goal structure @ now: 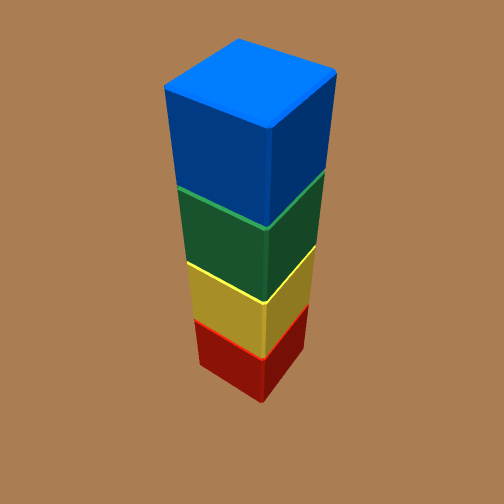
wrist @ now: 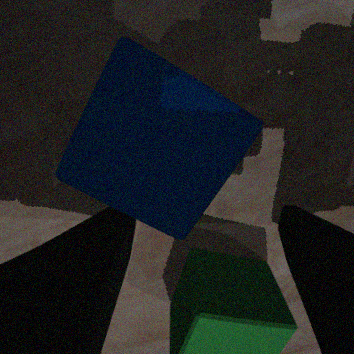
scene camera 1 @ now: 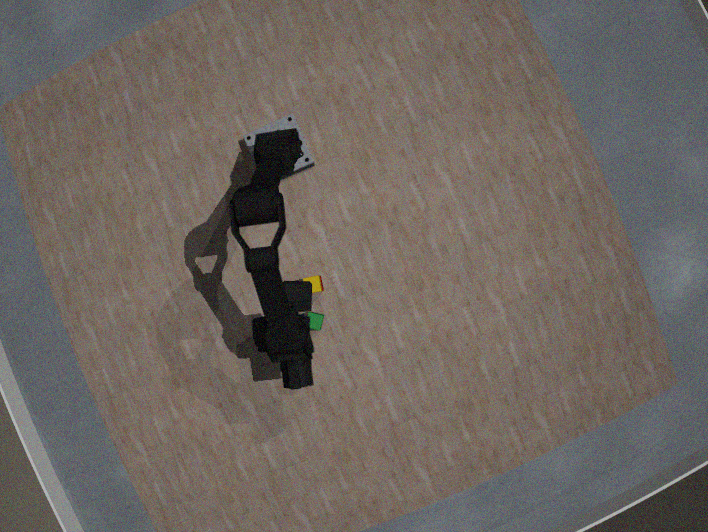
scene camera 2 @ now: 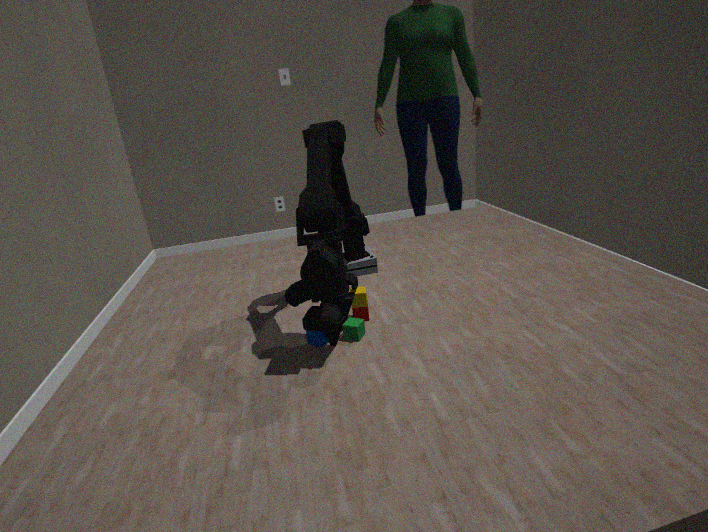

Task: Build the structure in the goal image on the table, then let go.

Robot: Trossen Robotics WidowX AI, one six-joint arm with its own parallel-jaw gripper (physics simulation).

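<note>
A blue cube (scene camera 2: pixel 316 338) (wrist: pixel 160 137) sits low by the gripper; in the wrist view it hides part of the left fingertip. A green cube (scene camera 1: pixel 315 320) (scene camera 2: pixel 353 329) (wrist: pixel 237 335) stands on the table beside it, to its right in scene camera 2. A yellow cube (scene camera 1: pixel 312 283) (scene camera 2: pixel 360 297) rests on a red cube (scene camera 1: pixel 321 283) (scene camera 2: pixel 361 313), behind the green one. My gripper (scene camera 2: pixel 330 336) (wrist: pixel 208 213) is partly open, pointing down close to the table, with nothing gripped. The arm hides the fingers and the blue cube in scene camera 1.
The arm's grey base plate (scene camera 1: pixel 305 154) (scene camera 2: pixel 366 265) lies behind the cubes. The black arm and its shadow cover the area left of them in scene camera 1. A person in a green top (scene camera 2: pixel 428 54) stands in the background by the wall (scene camera 2: pixel 217 114).
</note>
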